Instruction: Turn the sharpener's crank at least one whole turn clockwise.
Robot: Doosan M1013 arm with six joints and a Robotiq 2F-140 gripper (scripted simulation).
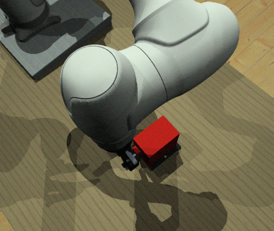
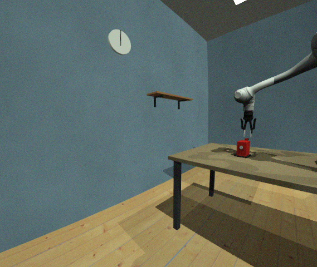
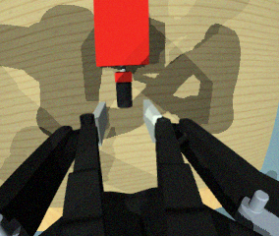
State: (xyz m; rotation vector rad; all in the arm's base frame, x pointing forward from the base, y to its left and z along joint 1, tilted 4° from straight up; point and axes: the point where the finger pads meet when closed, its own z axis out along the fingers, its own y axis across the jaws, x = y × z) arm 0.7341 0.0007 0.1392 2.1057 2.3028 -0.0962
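Now: the crank knob 20 mm to the left of my hand and 50 mm below it. From my hand the other things lie so: sharpener crank: 20 mm to the left, 60 mm below.
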